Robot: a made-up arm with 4 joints.
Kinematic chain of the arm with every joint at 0, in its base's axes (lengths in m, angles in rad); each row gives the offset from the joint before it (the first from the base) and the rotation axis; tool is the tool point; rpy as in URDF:
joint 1: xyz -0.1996 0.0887 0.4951 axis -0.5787 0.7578 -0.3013
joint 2: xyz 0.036 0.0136 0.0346 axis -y
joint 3: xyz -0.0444 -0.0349 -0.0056 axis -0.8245 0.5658 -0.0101
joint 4: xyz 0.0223 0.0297 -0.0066 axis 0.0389 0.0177 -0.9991
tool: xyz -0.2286 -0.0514 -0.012 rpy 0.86 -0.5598 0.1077
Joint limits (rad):
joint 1: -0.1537..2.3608
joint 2: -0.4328..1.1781
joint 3: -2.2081..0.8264
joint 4: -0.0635..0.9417
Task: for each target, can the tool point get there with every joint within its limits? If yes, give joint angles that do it. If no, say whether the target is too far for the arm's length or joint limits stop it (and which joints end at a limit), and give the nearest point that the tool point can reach.
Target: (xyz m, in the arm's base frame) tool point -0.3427 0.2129 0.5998
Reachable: yes | joints 1.1963 0.0995 -0.1104 0.2574
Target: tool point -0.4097 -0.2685 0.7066
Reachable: no: too far | nearest point -0.3866 0.0135 0.6364 | short by 0.292 m
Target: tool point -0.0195 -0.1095 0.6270
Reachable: no: joint limits stop it (at a limit: joint 2, joint 3, joint 4) | nearest point -0.1468 0.2056 0.7111 | short by 0.350 m
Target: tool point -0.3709 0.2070 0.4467
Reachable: yes | joints 1.1853 0.6953 -1.9198 0.6665
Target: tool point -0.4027 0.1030 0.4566
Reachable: yes | joints 1.3573 0.7474 -0.7799 0.2670
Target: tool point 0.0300 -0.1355 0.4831
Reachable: no: joint limits stop it (at a limit: joint 1, joint 2, joint 4) | nearest point -0.1082 0.0991 0.2939 | short by 0.332 m
